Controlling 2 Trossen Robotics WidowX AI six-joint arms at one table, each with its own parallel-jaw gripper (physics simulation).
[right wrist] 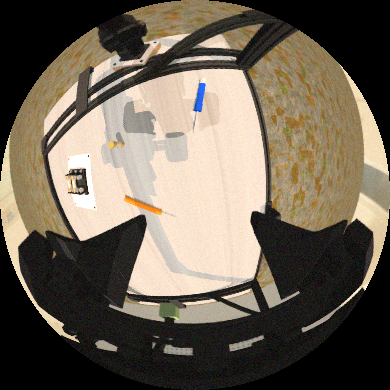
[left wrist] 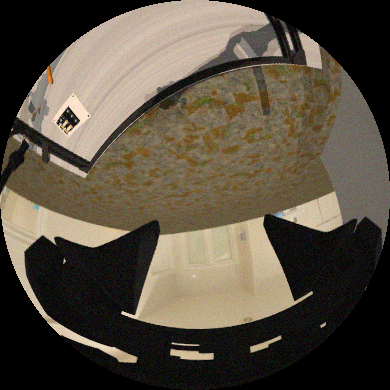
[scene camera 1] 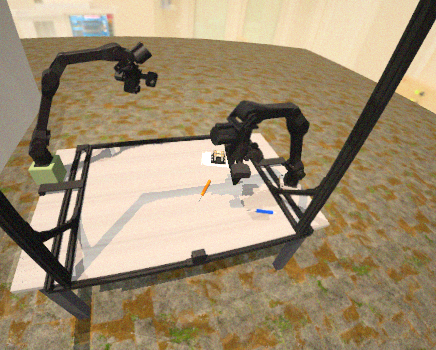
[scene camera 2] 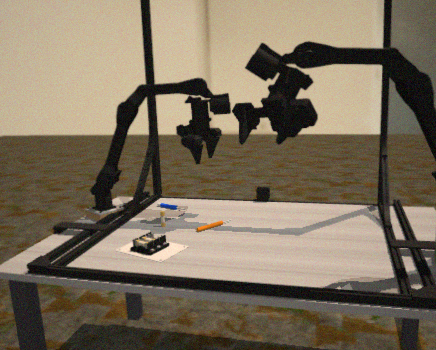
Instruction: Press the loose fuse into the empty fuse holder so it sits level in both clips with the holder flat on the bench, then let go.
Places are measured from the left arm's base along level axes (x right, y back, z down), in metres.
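Pixels of known places: left gripper, fingertip midpoint: (left wrist: 213,223) (scene camera 1: 141,83) (scene camera 2: 258,143); right gripper, fingertip midpoint: (right wrist: 198,218) (scene camera 2: 204,161); left arm's base, link origin: (right wrist: 168,317) (scene camera 1: 43,161); right arm's base, link origin: (right wrist: 134,51) (scene camera 1: 290,182) (scene camera 2: 104,207).
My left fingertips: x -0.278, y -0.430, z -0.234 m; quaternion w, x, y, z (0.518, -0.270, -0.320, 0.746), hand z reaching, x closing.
For each thing: its middle in the pictures, then the offset to it from my left fingertips. "spot": a spot on its surface instead.
- loose fuse, body centre: (right wrist: 116,144) (scene camera 2: 162,218) dx +0.367, dy -0.436, dz +0.318 m
- black fuse holder, body centre: (scene camera 2: 151,243) (right wrist: 76,183) (left wrist: 66,119) (scene camera 1: 217,157) dx +0.180, dy -0.375, dz +0.325 m
- white card, surface spot: (scene camera 2: 175,250) (right wrist: 86,204) spot: dx +0.183, dy -0.302, dz +0.341 m
- orange screwdriver, body centre: (right wrist: 149,208) (scene camera 2: 214,224) (scene camera 1: 204,190) dx +0.407, dy -0.268, dz +0.336 m
- blue screwdriver, body centre: (right wrist: 198,103) (scene camera 2: 172,207) (scene camera 1: 260,211) dx +0.553, dy -0.493, dz +0.336 m
The loose fuse (scene camera 2: 163,218) (right wrist: 116,144), pale with gold ends, stands upright on the table. In scene camera 1 it does not show. The black fuse holder (scene camera 1: 218,157) (scene camera 2: 150,243) (left wrist: 68,120) (right wrist: 77,182) sits on a white card (scene camera 2: 175,250) (left wrist: 81,111) (right wrist: 86,200); cream and gold parts show in it, too small to tell apart. My left gripper (scene camera 1: 141,86) (scene camera 2: 262,142) (left wrist: 213,223) is open and empty, high above the table and away from both. My right gripper (scene camera 1: 246,172) (scene camera 2: 204,160) (right wrist: 198,218) is open and empty, above the table, apart from fuse and holder.
An orange screwdriver (scene camera 1: 206,188) (scene camera 2: 210,226) (left wrist: 50,75) (right wrist: 143,205) lies near the holder. A blue screwdriver (scene camera 1: 264,211) (scene camera 2: 169,206) (right wrist: 200,97) lies farther off. A black frame (scene camera 1: 150,269) (scene camera 2: 225,287) edges the table. A green block (scene camera 1: 47,171) is at the left arm's base.
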